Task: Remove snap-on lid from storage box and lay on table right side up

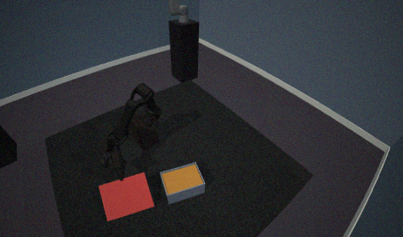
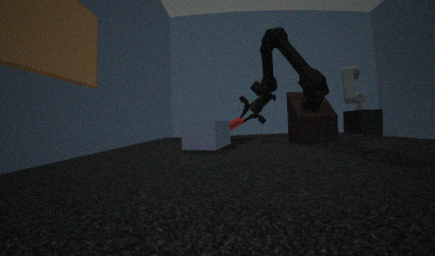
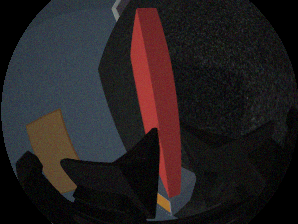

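My gripper tip is 70 mm short of the red lid, 30 mm above it and 20 mm to the left of it. Also, from my gripper tip: storage box 250 mm to the left, 160 mm ahead, 50 mm below.
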